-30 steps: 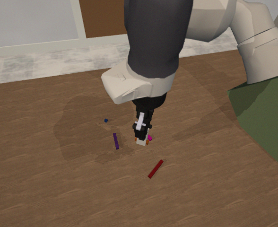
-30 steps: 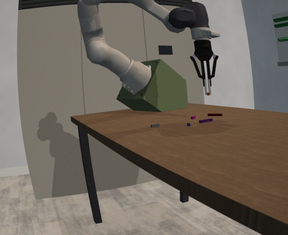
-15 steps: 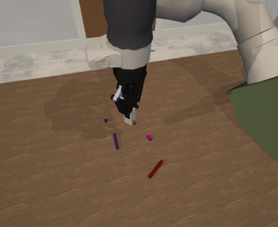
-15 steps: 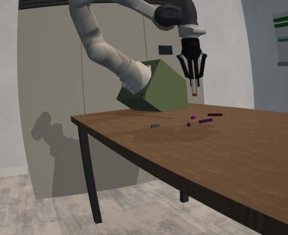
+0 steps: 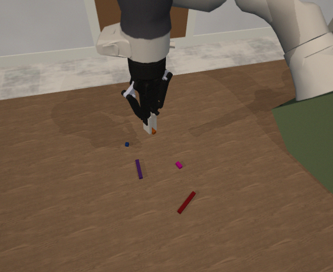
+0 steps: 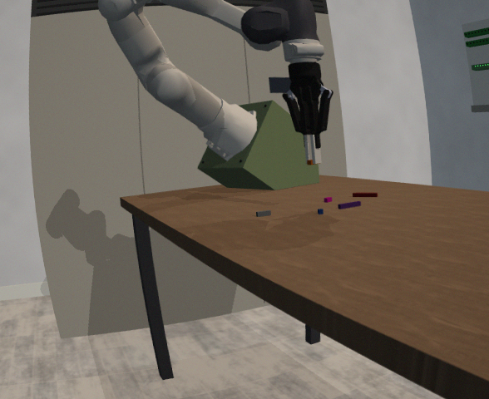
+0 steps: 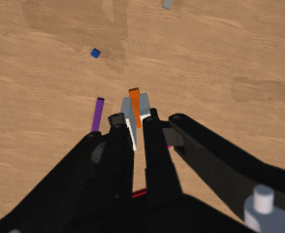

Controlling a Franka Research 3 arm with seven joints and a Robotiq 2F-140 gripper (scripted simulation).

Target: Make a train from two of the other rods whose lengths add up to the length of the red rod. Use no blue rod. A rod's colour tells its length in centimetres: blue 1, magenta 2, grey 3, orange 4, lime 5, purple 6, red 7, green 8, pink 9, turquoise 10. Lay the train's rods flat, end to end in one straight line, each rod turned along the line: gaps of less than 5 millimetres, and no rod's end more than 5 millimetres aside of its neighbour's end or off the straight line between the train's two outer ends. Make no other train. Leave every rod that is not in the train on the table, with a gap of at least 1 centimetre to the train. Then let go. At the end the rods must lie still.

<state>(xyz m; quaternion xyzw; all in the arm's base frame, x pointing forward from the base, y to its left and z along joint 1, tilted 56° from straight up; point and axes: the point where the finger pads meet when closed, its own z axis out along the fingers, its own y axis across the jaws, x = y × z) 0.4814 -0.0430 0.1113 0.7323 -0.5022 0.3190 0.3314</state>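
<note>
Right now the grey rod is 3 cm behind my hand, 12 cm to the right of it and 13 cm below it. The rest, counted from my hand: orange rod: 3 cm below; then blue rod: 6 cm ahead, 4 cm to the right, 13 cm below; then purple rod: 6 cm ahead, 5 cm to the left, 13 cm below.
</note>
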